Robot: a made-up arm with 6 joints. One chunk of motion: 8 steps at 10 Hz.
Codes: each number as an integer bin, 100 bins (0 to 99) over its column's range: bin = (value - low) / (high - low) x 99, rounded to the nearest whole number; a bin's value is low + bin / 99 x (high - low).
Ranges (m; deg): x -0.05..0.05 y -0.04..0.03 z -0.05..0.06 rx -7..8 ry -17..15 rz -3..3
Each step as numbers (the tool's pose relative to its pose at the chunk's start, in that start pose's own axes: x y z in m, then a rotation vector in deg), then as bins.
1 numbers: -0.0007 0.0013 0.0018 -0.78 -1.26 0.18
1 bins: 49 58 47 41 49 52
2 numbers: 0.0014 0.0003 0.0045 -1.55 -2.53 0.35
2 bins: 51 57 49 36 45 55
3 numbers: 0.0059 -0.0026 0.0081 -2.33 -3.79 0.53
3 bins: 55 53 52 31 41 58
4 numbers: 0.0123 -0.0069 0.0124 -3.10 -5.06 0.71
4 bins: 62 47 56 26 37 61
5 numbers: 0.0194 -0.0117 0.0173 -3.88 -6.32 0.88
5 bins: 69 40 61 21 33 64
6 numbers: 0.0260 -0.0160 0.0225 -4.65 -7.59 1.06
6 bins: 75 34 65 16 29 67
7 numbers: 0.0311 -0.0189 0.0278 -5.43 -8.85 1.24
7 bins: 80 30 70 10 25 70
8 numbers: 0.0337 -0.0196 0.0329 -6.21 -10.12 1.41
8 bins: 83 29 75 5 21 73
